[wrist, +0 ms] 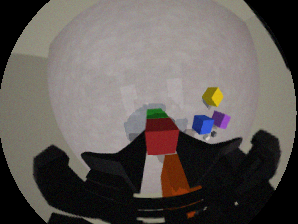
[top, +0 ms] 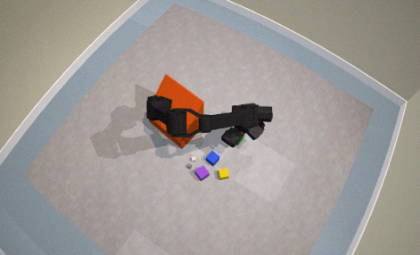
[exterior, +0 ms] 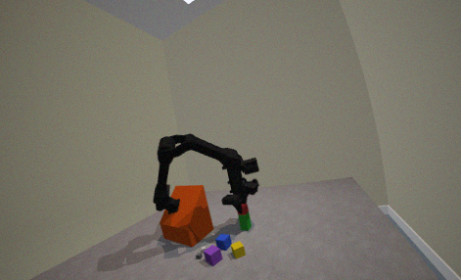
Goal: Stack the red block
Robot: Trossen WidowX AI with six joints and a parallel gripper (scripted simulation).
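Now: gripper tip 10 mm below the red block. From my gripper tip the other things lie so: yellow cube (20 mm ahead, 170 mm to the right, 60 mm below); then blue cube (60 mm behind, 130 mm to the right, 60 mm below); then purple cube (60 mm behind, 200 mm to the right, 60 mm below).
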